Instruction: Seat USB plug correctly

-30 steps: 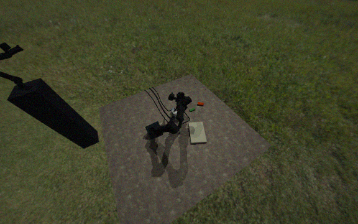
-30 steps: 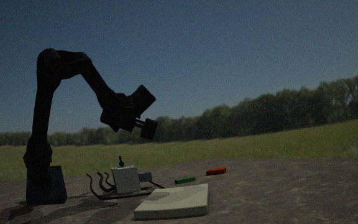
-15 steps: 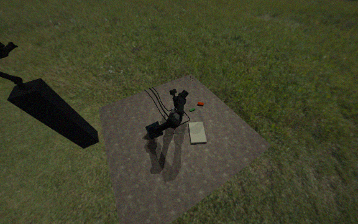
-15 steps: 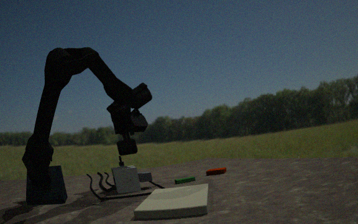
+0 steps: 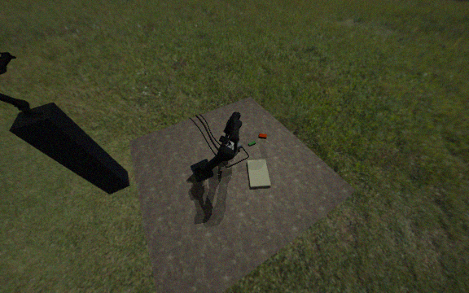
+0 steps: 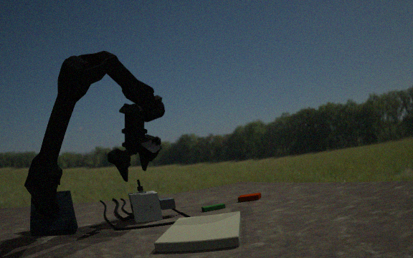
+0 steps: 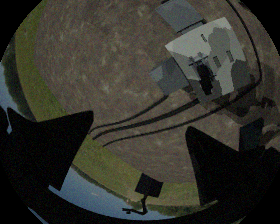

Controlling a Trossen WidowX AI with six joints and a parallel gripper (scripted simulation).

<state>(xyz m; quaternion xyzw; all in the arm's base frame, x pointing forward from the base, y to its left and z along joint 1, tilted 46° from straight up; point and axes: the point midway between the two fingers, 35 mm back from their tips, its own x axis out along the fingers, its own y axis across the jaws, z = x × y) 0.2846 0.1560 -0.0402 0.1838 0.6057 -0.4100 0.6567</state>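
The dark USB plug lies 60 mm to the right of my gripper tip and 30 mm below it. The rest, counted from my gripper tip: green piece: 190 mm ahead, 120 mm below, 100 mm to the right; then flat pale slab: 360 mm to the right, 110 mm below, 70 mm ahead; then orange piece: 320 mm ahead, 110 mm below, 80 mm to the right.
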